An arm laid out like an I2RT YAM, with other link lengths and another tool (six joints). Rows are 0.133 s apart.
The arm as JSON. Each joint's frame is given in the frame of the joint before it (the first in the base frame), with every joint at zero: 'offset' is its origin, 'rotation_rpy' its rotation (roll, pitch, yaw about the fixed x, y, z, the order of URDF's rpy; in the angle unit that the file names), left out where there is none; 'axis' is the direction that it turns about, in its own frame. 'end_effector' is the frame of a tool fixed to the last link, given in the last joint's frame.
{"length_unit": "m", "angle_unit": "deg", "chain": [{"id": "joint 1", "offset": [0.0, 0.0, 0.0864], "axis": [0.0, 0.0, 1.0]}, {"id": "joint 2", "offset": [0.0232, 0.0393, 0.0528], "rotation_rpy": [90.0, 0.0, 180.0], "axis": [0.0, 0.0, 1.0]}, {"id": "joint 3", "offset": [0.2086, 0.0, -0.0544], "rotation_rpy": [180.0, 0.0, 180.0], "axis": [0.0, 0.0, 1.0]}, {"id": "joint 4", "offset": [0.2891, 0.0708, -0.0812], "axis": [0.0, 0.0, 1.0]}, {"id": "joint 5", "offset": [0.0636, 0.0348, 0.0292], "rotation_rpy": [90.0, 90.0, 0.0], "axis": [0.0, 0.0, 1.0]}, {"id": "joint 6", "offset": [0.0, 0.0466, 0.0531], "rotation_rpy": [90.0, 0.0, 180.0], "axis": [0.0, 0.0, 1.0]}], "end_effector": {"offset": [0.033, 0.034, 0.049], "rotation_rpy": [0.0, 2.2, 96.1]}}
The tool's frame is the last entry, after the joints.
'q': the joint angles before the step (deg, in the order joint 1, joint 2, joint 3, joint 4, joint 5, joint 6). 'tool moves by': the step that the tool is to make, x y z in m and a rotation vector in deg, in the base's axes. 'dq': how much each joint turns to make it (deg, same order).
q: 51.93 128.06 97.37 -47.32 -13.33 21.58
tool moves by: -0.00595 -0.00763 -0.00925 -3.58 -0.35 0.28
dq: 0.62 0.54 -1.36 -0.75 2.49 -0.13
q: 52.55 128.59 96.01 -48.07 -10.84 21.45
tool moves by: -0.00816 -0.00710 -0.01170 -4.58 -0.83 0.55
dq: 1.17 1.23 -1.07 -0.84 3.46 0.15
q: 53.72 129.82 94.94 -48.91 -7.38 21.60
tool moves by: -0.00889 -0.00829 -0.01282 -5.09 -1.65 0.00
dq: 1.35 1.26 -1.50 -0.33 4.40 1.00
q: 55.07 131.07 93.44 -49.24 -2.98 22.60
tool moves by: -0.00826 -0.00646 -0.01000 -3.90 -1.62 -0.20
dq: 1.25 0.91 -1.43 0.06 3.58 1.33
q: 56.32 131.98 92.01 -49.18 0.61 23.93
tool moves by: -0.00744 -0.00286 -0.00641 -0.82 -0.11 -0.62
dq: 0.71 -0.09 -1.71 0.97 0.55 1.32
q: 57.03 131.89 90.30 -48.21 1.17 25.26
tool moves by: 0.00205 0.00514 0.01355 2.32 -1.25 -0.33
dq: 0.07 -2.53 -0.30 0.39 -0.20 0.40
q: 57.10 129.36 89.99 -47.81 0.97 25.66
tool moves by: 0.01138 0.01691 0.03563 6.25 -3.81 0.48
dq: -0.06 -4.70 1.77 0.85 -0.26 -0.51
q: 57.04 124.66 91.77 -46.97 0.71 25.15
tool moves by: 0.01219 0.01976 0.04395 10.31 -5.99 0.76
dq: -0.04 -7.06 -0.21 5.06 -0.79 -0.61
